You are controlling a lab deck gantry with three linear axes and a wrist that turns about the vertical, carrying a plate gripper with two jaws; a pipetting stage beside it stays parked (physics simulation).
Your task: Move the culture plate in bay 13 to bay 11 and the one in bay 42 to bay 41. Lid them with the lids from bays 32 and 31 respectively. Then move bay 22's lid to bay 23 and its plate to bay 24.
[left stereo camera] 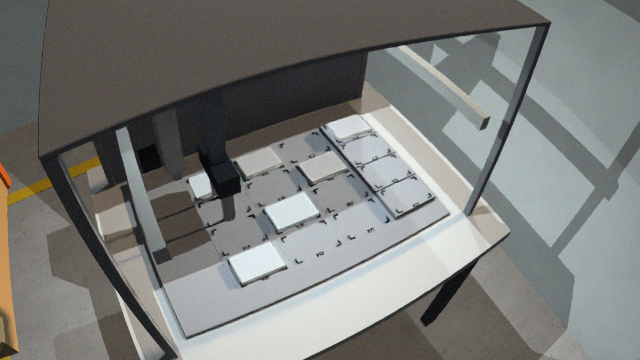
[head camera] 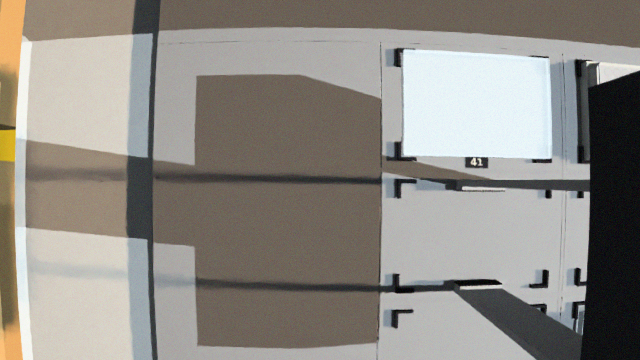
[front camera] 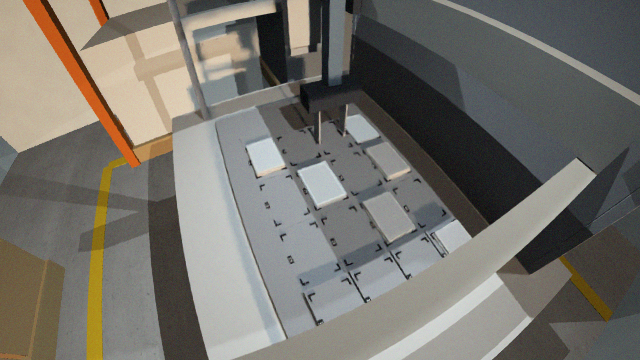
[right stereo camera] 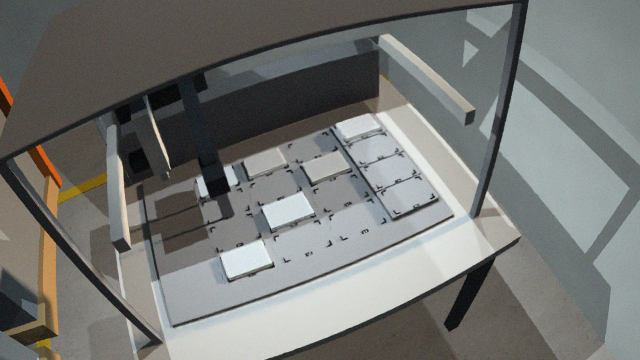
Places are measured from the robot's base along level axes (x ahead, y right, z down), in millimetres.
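Where they show: gripper, between the fingertips: (left stereo camera: 223, 207) (head camera: 476, 236) (front camera: 329, 136) (right stereo camera: 225, 205); robot's base, origin of its link: (left stereo camera: 242, 286) (front camera: 246, 149) (right stereo camera: 230, 281).
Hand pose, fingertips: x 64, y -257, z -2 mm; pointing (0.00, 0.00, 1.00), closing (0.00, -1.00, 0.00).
Each offset is from my fingertips to the centre of the thing.
My gripper (front camera: 332, 138) (head camera: 479, 236) is low over bay 31, its jaws inside the corner marks; they look drawn in, with bare deck between them. A pale-blue-topped plate @(dy -107, dx +0, dz -2 mm) (front camera: 362, 128) (head camera: 476, 104) (left stereo camera: 200, 186) sits in bay 41. A duller plate @(dy -107, dx +164, dz -6 mm) (front camera: 387, 159) (left stereo camera: 257, 162) (right stereo camera: 265, 163) is in bay 42, partly hidden in the head view. A pale-topped plate @(dy +214, dx -1, dz -11 mm) (front camera: 265, 156) (left stereo camera: 256, 263) (right stereo camera: 246, 260) sits in bay 11. Bay 22's plate @(dy +107, dx +164, dz -11 mm) (front camera: 322, 183) (left stereo camera: 292, 211) (right stereo camera: 288, 210) has a pale lid. Bays 13, 32, 23 and 24 hold no plate.
A duller plate @(dy +0, dx +328, dz -6 mm) (front camera: 389, 216) (left stereo camera: 322, 167) (right stereo camera: 326, 167) stands in bay 33. A white plate @(dy -107, dx +492, dz -20 mm) (front camera: 452, 237) (left stereo camera: 348, 127) (right stereo camera: 358, 126) stands in bay 44 on the raised strip. The parked pipetting stage (left stereo camera: 170, 145) hangs left of the gripper in the stereo views.
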